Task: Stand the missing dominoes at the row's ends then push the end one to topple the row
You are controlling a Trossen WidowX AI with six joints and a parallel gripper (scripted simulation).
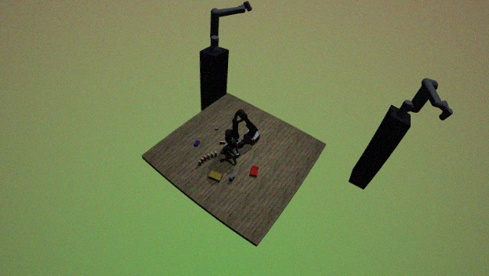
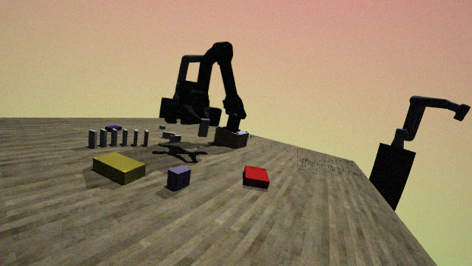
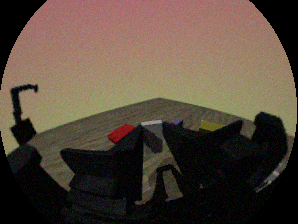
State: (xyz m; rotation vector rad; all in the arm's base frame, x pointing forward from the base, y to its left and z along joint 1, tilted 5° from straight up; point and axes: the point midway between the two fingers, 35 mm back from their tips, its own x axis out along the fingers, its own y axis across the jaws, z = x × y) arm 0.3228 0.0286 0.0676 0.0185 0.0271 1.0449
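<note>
Now: the lilac cube 160 mm ahead of my gripper tip, 60 mm to the left of it and 100 mm below it. The rest, counted from my gripper tip: dark blue block: 30 mm ahead, 430 mm to the right, 110 mm below; yellow block: 230 mm ahead, 70 mm to the right, 110 mm below; red block: 10 mm behind, 170 mm to the left, 110 mm below.
</note>
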